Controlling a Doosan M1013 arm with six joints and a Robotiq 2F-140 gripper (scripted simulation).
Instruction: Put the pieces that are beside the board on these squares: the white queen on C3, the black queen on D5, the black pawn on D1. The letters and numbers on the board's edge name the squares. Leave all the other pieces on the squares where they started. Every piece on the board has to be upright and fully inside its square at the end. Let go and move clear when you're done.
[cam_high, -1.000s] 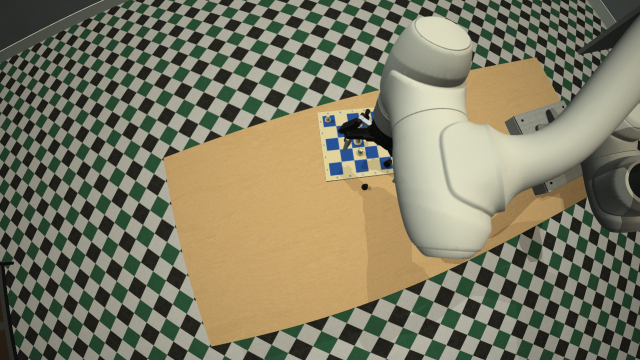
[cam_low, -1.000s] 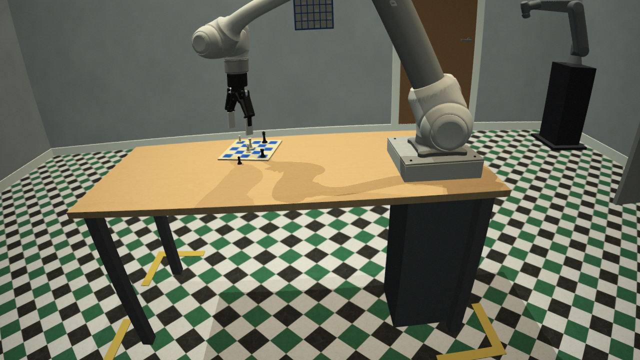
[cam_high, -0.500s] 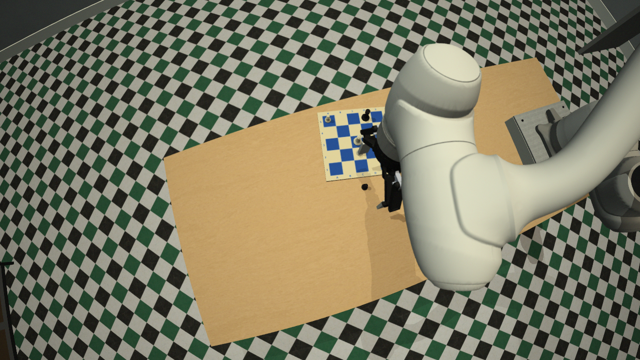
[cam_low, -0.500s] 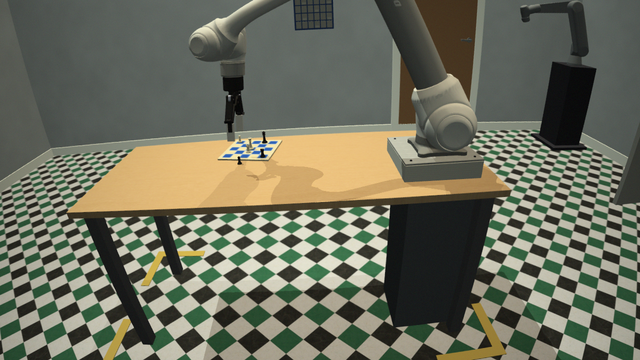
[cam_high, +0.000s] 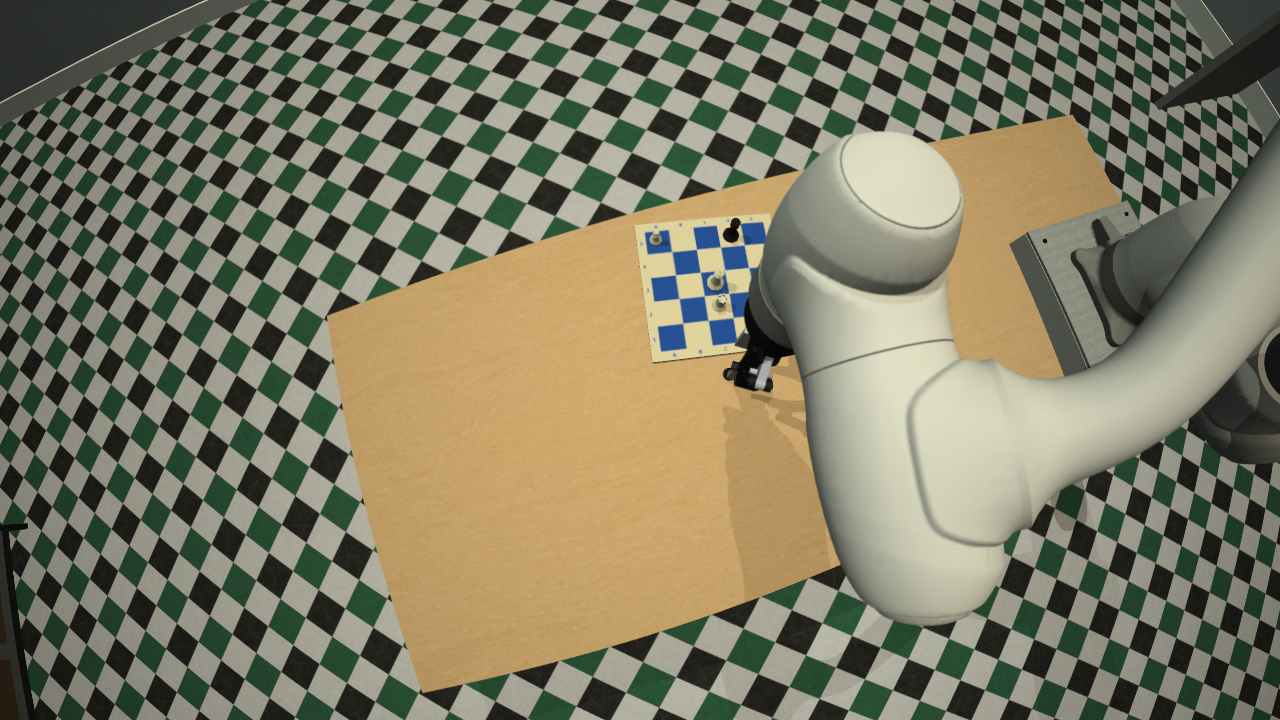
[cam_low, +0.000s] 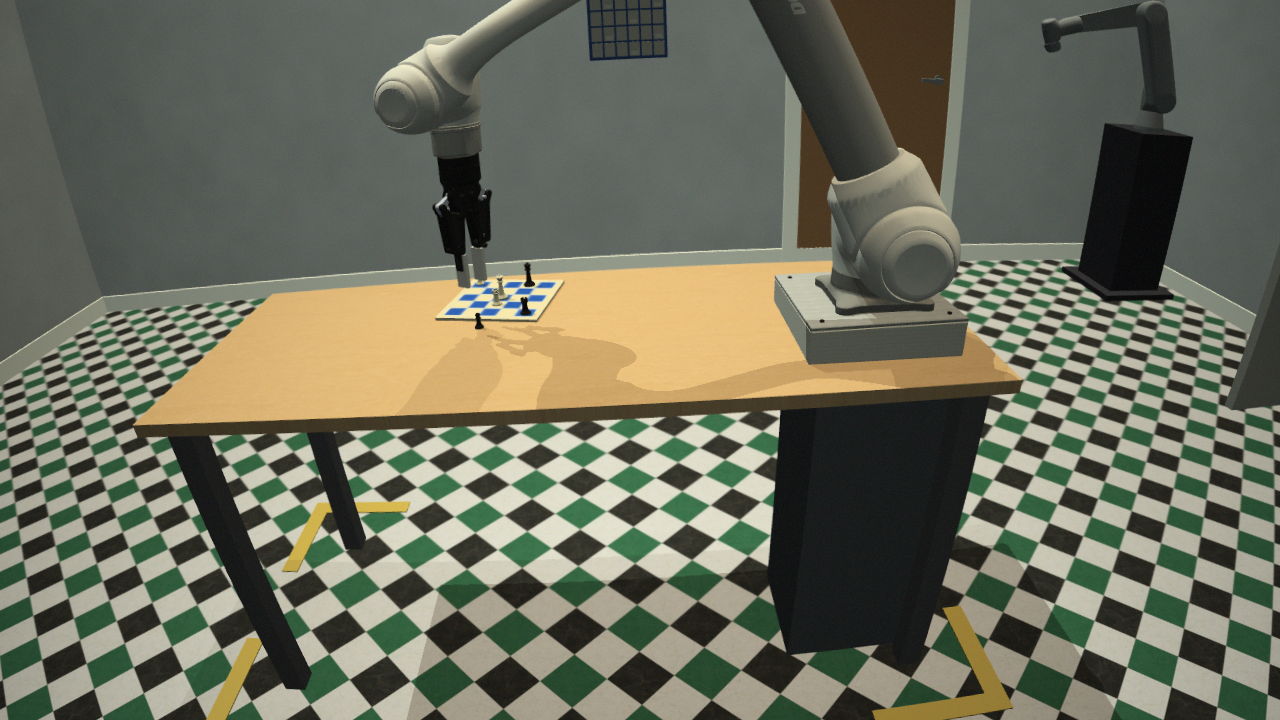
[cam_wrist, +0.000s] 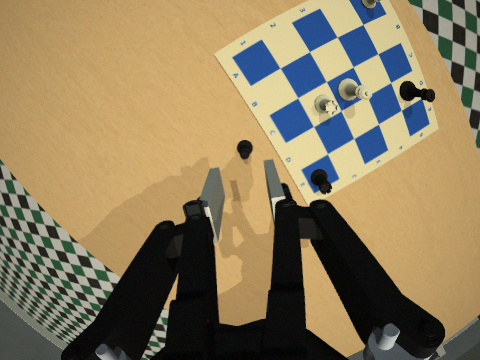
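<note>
Right now the black pawn is 110 mm below my hand. From my hand the other things lie so: white queen 20 mm behind, 140 mm to the right, 90 mm below; then cream board 20 mm behind, 140 mm to the right, 120 mm below; then black queen 70 mm behind, 210 mm to the right, 90 mm below.
</note>
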